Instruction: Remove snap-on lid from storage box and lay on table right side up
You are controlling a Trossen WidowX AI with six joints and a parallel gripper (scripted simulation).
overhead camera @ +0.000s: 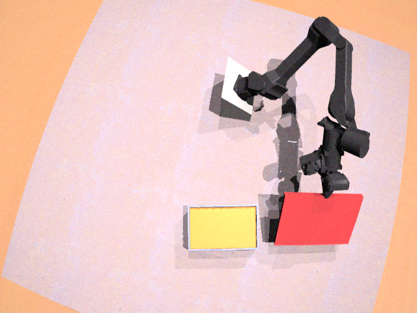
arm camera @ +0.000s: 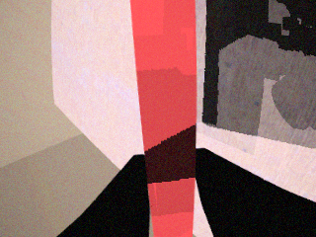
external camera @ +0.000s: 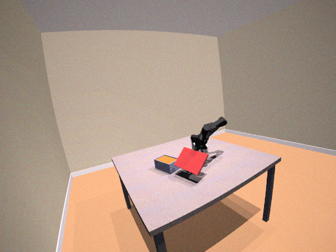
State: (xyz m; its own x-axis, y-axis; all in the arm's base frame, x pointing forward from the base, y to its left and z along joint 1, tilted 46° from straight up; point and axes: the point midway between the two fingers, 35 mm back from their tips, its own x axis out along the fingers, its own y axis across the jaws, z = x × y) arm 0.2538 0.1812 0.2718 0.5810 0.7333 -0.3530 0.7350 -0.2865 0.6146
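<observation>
Right now my gripper tip is 60 mm short of the red lid, 20 mm to the right of it and 50 mm above it. Round my gripper tip: storage box (160 mm ahead, 240 mm to the right, 150 mm below).
</observation>
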